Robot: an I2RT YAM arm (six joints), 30 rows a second.
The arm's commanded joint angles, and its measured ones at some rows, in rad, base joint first. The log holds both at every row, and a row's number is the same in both.
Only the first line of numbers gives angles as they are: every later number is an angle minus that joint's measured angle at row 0.
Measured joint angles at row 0:
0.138, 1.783, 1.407, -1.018, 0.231, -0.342
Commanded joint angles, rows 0 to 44:
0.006, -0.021, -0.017, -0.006, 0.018, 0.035
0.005, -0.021, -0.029, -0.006, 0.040, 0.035
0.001, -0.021, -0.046, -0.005, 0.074, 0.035
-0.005, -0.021, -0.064, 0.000, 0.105, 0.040
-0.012, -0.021, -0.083, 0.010, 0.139, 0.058
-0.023, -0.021, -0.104, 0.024, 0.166, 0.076
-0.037, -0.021, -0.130, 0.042, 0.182, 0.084
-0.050, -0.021, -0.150, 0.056, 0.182, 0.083
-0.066, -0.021, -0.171, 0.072, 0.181, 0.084
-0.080, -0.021, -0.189, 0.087, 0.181, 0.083
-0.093, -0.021, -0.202, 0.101, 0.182, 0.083
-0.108, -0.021, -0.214, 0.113, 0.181, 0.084
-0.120, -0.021, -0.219, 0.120, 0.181, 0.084
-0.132, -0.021, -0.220, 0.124, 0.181, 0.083
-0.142, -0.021, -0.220, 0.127, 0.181, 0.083
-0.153, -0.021, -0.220, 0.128, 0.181, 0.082
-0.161, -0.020, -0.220, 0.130, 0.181, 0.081
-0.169, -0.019, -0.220, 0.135, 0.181, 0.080
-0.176, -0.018, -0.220, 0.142, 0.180, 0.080
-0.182, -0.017, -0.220, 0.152, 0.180, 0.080
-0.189, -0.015, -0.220, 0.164, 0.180, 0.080
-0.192, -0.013, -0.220, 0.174, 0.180, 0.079
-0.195, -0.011, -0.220, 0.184, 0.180, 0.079
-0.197, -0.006, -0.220, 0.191, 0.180, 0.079
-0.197, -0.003, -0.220, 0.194, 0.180, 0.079
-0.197, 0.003, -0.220, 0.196, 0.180, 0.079
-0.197, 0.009, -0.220, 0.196, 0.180, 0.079
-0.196, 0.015, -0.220, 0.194, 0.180, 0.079
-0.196, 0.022, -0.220, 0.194, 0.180, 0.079
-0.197, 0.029, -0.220, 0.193, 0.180, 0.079
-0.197, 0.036, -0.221, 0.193, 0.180, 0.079
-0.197, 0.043, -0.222, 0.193, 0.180, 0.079
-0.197, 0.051, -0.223, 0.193, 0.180, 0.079
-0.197, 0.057, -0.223, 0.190, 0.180, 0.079
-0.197, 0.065, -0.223, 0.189, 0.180, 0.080
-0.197, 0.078, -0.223, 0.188, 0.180, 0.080
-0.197, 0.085, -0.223, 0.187, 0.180, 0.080
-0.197, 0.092, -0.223, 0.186, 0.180, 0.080
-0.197, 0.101, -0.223, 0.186, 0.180, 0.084
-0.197, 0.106, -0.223, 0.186, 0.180, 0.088
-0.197, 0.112, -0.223, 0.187, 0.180, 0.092
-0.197, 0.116, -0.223, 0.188, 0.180, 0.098
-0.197, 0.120, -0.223, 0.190, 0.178, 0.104
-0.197, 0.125, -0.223, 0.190, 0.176, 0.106
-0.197, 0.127, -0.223, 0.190, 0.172, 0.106
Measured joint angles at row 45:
-0.195, 0.110, -0.219, 0.190, 0.181, 0.083
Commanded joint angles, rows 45 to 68:
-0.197, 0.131, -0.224, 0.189, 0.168, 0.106
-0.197, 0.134, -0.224, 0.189, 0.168, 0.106
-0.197, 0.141, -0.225, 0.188, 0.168, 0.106
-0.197, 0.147, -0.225, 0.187, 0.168, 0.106
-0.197, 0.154, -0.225, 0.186, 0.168, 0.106
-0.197, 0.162, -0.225, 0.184, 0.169, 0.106
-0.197, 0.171, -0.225, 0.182, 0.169, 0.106
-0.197, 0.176, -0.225, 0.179, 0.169, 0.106
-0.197, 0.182, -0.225, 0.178, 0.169, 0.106
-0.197, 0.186, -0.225, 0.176, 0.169, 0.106
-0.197, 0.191, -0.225, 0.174, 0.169, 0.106
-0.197, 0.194, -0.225, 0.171, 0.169, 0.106
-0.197, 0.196, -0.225, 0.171, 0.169, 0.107
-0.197, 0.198, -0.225, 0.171, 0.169, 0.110
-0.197, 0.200, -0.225, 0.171, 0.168, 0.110
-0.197, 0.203, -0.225, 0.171, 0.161, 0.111
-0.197, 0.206, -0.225, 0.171, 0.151, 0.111
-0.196, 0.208, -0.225, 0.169, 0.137, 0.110
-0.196, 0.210, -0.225, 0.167, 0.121, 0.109
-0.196, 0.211, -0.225, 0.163, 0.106, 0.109
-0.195, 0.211, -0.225, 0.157, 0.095, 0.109
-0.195, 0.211, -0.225, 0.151, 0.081, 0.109
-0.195, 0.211, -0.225, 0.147, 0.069, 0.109
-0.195, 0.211, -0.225, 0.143, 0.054, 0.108
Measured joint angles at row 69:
-0.198, 0.154, -0.206, 0.158, 0.154, 0.089
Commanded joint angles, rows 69 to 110:
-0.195, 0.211, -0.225, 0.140, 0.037, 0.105
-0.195, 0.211, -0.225, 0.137, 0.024, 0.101
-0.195, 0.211, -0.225, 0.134, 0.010, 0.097
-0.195, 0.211, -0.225, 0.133, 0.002, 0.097
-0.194, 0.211, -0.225, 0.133, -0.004, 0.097
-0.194, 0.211, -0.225, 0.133, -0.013, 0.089
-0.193, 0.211, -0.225, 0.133, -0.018, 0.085
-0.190, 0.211, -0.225, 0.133, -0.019, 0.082
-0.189, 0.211, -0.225, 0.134, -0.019, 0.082
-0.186, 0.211, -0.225, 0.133, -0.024, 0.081
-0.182, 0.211, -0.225, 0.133, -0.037, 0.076
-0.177, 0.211, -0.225, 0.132, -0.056, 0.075
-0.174, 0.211, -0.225, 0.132, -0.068, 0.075
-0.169, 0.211, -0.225, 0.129, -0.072, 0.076
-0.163, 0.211, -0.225, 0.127, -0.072, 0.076
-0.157, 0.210, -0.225, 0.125, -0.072, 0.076
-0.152, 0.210, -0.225, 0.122, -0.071, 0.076
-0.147, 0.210, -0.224, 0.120, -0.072, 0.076
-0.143, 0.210, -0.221, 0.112, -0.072, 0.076
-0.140, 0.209, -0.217, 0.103, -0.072, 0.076
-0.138, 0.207, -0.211, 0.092, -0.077, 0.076
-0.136, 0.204, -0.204, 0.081, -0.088, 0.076
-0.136, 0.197, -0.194, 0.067, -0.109, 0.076
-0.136, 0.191, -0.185, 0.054, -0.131, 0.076
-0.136, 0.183, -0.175, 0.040, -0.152, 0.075
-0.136, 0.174, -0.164, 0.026, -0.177, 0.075
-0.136, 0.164, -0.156, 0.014, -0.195, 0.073
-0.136, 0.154, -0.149, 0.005, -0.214, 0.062
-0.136, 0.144, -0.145, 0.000, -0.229, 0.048
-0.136, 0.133, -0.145, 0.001, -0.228, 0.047
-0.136, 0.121, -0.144, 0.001, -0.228, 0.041
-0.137, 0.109, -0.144, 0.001, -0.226, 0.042
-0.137, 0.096, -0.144, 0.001, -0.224, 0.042
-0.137, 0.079, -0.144, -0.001, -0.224, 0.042
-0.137, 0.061, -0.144, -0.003, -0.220, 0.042
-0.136, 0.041, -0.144, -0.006, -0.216, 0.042
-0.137, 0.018, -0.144, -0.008, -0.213, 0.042
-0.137, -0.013, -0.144, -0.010, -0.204, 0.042
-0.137, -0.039, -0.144, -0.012, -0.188, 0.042
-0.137, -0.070, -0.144, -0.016, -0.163, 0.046
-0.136, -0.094, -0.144, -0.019, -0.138, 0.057
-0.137, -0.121, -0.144, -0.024, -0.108, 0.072
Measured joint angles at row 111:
-0.140, -0.047, -0.165, -0.011, -0.167, 0.055
